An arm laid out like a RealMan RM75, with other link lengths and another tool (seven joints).
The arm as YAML. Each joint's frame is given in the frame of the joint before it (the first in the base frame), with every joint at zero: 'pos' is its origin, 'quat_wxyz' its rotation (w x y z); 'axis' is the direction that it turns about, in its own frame. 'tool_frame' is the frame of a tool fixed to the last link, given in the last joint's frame.
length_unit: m
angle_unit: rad
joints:
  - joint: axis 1
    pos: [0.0, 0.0, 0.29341]
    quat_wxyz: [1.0, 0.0, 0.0, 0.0]
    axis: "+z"
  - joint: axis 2
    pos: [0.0, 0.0, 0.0]
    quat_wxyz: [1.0, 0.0, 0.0, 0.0]
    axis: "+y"
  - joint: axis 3
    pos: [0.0, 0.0, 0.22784]
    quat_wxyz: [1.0, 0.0, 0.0, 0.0]
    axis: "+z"
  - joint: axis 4
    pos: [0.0, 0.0, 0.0]
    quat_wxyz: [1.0, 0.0, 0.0, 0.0]
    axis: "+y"
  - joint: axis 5
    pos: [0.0, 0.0, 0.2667]
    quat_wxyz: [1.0, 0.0, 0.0, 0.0]
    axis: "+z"
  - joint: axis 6
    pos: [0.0, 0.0, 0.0]
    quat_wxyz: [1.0, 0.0, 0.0, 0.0]
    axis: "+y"
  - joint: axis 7
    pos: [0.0, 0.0, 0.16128]
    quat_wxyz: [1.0, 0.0, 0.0, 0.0]
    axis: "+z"
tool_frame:
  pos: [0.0, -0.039, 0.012]
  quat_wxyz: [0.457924, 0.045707, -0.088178, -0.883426]
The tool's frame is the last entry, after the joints.
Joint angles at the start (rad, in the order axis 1, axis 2, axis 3, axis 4, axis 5, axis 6, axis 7): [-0.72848 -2.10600 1.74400 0.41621 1.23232 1.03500 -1.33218]
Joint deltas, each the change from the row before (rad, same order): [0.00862 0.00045 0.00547 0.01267 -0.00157 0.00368 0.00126]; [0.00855 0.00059 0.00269 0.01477 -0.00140 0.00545 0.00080]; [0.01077 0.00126 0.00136 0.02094 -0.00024 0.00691 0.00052]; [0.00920 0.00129 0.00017 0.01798 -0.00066 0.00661 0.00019]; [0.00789 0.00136 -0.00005 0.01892 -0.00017 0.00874 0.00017]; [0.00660 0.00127 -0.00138 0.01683 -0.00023 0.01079 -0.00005]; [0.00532 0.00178 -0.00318 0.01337 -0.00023 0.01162 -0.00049]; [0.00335 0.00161 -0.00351 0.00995 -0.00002 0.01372 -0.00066]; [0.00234 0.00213 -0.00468 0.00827 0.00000 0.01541 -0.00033]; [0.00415 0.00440 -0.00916 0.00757 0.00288 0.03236 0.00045]
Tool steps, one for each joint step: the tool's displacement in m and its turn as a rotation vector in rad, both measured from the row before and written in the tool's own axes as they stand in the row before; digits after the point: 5 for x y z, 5 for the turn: [-0.00203 -0.00028 0.00031 -0.00051 -0.00621 0.00607]; [-0.00265 0.00077 -0.00002 -0.00300 -0.00844 0.00703]; [-0.00356 0.00189 -0.00049 -0.00518 -0.01031 0.01057]; [-0.00308 0.00185 -0.00067 -0.00547 -0.00939 0.00858]; [-0.00387 0.00249 -0.00050 -0.00446 -0.01142 0.01130]; [-0.00391 0.00246 -0.00053 -0.00403 -0.01279 0.01049]; [-0.00319 0.00218 -0.00102 -0.00404 -0.01201 0.00798]; [-0.00313 0.00177 -0.00079 -0.00189 -0.01318 0.00706]; [-0.00299 0.00179 -0.00111 -0.00155 -0.01359 0.00703]; [-0.00416 0.00057 -0.00233 0.00271 -0.02438 0.00903]
